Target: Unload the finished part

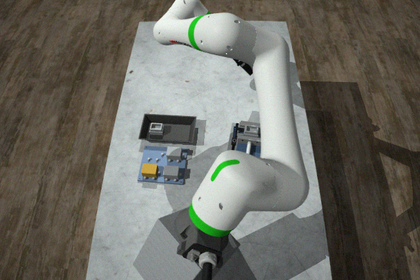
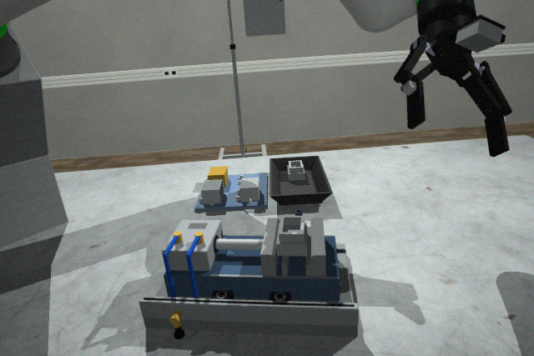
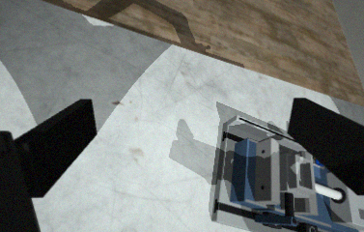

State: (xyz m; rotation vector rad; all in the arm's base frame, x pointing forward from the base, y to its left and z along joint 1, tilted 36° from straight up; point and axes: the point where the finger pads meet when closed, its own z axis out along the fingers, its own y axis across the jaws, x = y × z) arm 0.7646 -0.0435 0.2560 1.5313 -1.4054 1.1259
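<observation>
My hand is 250 mm past the part, 140 mm above it and 20 mm to the left of it. Also, from my hand: blue vise (310 mm behind, 200 mm below, 10 mm to the right); then grey rail (320 mm behind, 200 mm below, 100 mm to the right); then push rod (330 mm behind, 160 mm below).
</observation>
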